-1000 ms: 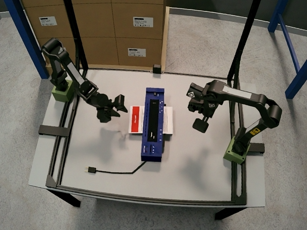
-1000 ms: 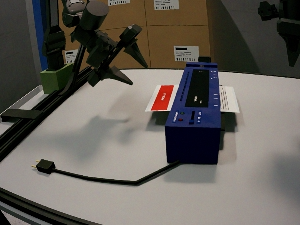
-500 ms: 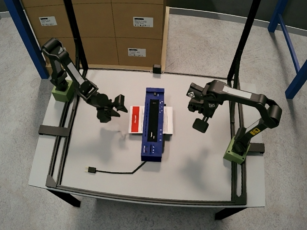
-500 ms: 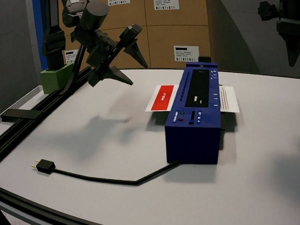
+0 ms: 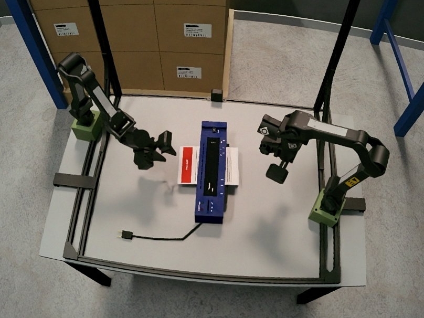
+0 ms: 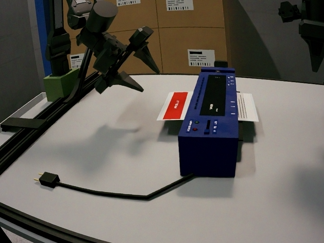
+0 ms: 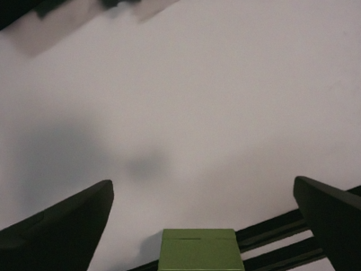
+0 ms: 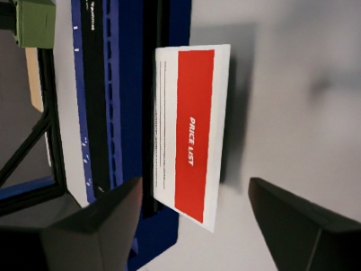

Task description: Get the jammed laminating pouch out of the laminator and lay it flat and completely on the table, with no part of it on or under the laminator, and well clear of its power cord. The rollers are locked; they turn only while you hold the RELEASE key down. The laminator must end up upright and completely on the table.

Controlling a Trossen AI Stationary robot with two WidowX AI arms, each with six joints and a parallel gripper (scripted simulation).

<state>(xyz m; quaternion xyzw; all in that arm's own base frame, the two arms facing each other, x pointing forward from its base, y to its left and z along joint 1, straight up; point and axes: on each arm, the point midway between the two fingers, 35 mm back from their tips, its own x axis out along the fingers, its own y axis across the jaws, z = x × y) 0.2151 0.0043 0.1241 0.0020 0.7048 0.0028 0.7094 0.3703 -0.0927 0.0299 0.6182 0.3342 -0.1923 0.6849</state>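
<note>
Now: left hand 110 mm past the release key, 280 mm to the left of it and 120 mm above it. Also, from my left hand: plug (370 mm ahead, 440 mm to the right, 190 mm below).
</note>
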